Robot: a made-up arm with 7 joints.
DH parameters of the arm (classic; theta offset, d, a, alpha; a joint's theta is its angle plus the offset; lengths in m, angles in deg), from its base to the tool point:
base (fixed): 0 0.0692 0 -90
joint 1: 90 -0.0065 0.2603 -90
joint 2: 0 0.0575 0.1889 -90
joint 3: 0 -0.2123 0.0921 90
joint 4: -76.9 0 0.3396 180
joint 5: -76.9 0.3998 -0.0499 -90
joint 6: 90 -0.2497 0.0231 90
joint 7: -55.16 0 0.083 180
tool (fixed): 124.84 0.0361 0 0
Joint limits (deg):
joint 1: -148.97..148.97
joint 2: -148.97..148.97
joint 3: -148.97..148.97
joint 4: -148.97..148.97
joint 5: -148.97..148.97
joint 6: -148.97..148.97
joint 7: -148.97..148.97
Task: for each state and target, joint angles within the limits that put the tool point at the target. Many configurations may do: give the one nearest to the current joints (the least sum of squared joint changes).
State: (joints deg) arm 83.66 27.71 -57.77 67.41 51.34 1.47 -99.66
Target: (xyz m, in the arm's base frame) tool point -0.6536 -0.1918 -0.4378
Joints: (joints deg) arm 68.67 22.50 -31.71 81.57 38.22 -3.59 -93.56
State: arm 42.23 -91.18 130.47 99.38 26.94 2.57 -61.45
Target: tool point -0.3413 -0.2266 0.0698
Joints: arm 47.50 -96.82 126.50 92.85 32.29 7.15 -70.92
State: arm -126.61 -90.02 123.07 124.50 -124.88 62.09 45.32
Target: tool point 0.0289 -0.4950 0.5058
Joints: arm -132.41 -93.03 121.63 116.99 -126.55 65.59 42.14
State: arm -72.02 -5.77 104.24 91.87 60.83 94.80 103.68
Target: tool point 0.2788 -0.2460 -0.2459
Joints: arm -97.50 -44.30 143.48 121.83 96.15 103.82 89.52
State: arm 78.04 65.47 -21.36 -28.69 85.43 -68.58 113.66
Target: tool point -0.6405 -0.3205 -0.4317
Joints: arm 71.31 90.04 -8.17 -46.83 55.48 -57.58 124.30
